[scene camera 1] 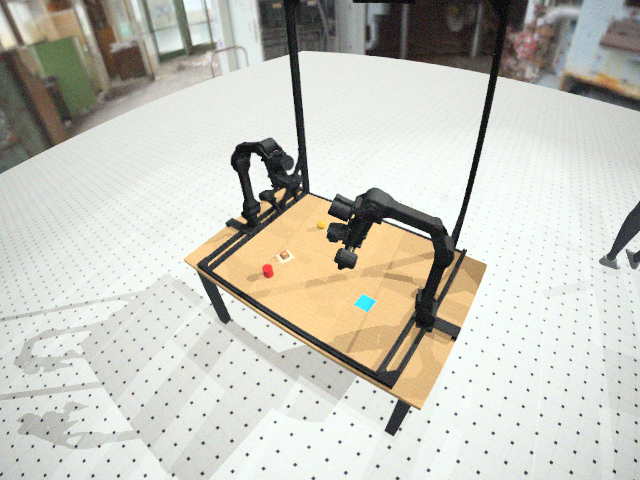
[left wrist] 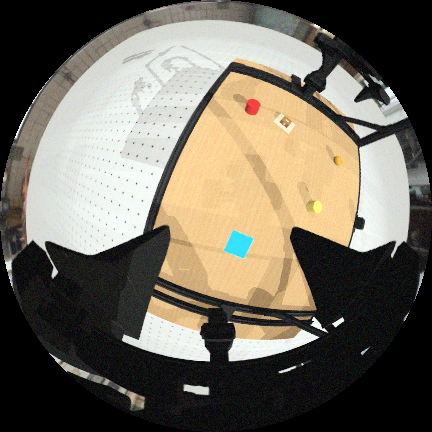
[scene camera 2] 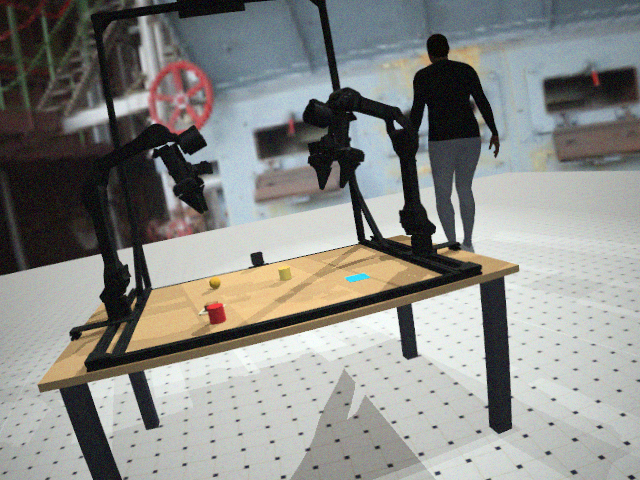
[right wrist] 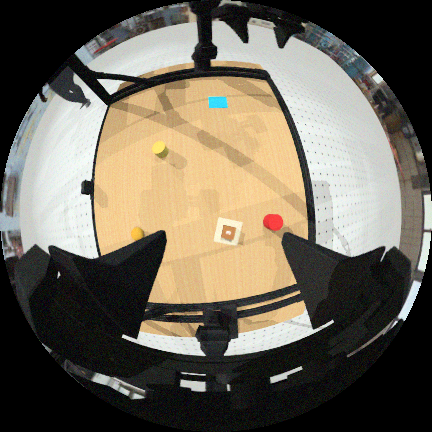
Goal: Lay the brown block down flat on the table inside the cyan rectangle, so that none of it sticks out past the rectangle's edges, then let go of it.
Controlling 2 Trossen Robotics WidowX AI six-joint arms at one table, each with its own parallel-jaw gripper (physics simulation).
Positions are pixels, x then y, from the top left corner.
Scene:
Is the left gripper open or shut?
Open.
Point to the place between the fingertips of the right gripper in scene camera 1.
288,206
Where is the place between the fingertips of the left gripper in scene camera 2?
331,189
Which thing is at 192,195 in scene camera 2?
The right gripper.

